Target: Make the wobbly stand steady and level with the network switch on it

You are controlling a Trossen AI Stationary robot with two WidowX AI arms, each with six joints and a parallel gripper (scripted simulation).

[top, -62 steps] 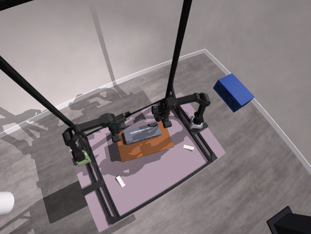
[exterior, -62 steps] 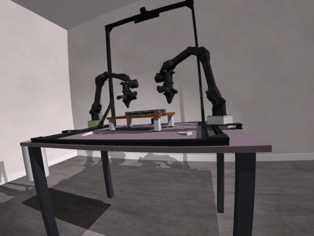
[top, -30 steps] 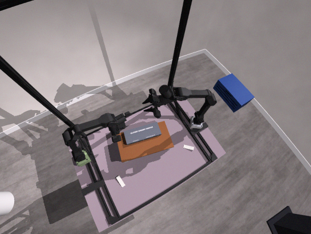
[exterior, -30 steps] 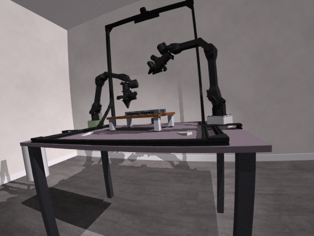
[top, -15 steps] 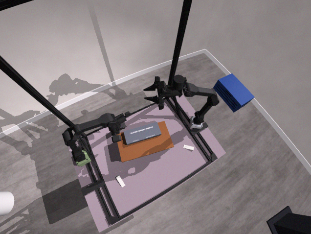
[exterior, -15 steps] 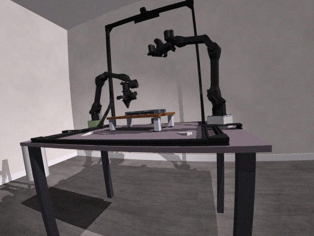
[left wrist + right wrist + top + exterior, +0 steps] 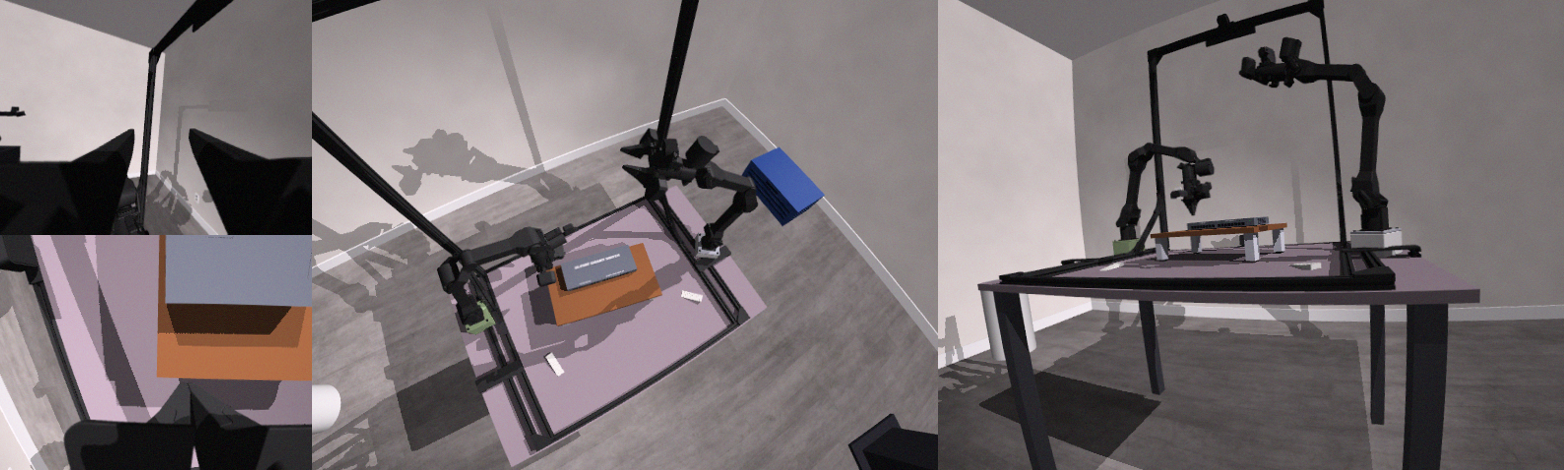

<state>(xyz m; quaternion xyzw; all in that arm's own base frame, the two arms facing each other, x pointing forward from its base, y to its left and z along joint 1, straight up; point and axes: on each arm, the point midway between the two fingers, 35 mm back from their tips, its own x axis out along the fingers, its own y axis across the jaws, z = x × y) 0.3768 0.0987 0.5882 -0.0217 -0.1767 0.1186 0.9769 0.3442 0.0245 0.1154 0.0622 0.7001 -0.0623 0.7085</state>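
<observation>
The white wedge is 260 mm ahead of my left hand, 230 mm to the left of it and 650 mm below it. From my left hand the other things lie so: stand: 110 mm ahead, 130 mm to the right, 610 mm below; grey network switch: 50 mm ahead, 120 mm to the right, 540 mm below.
</observation>
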